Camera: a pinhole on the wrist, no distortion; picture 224 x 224 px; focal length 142.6 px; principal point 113.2 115.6 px. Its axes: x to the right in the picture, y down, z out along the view. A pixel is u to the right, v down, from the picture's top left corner.
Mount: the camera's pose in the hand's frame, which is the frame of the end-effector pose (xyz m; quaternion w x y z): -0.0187 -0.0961 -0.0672 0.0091 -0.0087 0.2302 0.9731
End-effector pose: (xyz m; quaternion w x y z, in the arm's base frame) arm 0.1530 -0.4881 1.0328 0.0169 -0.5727 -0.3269 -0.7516
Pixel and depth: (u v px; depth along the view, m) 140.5 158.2 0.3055
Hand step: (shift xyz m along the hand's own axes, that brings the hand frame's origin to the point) -0.0830 -0.0400 0.2455
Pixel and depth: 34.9 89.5 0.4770
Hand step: 0.2390 0.1921 0.3256
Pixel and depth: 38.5 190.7 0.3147
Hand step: 0.1385 -0.1055 0.2918
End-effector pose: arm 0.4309 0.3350 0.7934 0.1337 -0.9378 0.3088 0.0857
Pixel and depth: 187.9 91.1 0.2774
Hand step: -0.1665 0.0728 0.1563
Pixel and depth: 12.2 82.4 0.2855
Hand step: 0.1813 0.0885 0.1625
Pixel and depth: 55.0 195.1 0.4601
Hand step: 0.1576 -0.1218 0.4629
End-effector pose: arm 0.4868 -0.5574 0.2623 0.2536 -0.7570 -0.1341 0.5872
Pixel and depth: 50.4 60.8 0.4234
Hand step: 0.1658 0.2365 0.2423
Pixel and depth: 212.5 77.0 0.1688
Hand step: -0.1374 0.0220 0.0607
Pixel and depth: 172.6 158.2 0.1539
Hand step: -0.0857 -0.0673 0.0896
